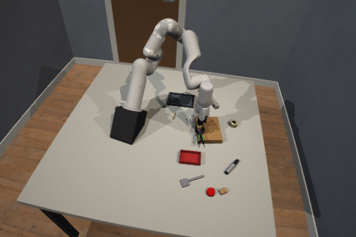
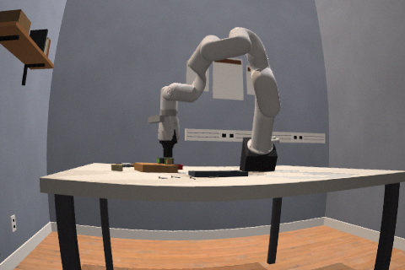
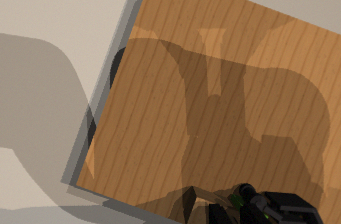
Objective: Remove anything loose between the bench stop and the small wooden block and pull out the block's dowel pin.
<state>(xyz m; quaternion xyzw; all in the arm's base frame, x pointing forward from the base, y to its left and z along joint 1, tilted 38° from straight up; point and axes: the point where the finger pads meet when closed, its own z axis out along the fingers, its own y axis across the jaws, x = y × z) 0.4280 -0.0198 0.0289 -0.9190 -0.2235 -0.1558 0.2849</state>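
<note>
Right now my hand is 20 mm above the dowel pin. Also, from my hand: red tray (40 mm behind, 230 mm to the right, 70 mm below); small wooden block (40 mm below); loose dowel (170 mm behind, 100 mm to the left, 80 mm below).
</note>
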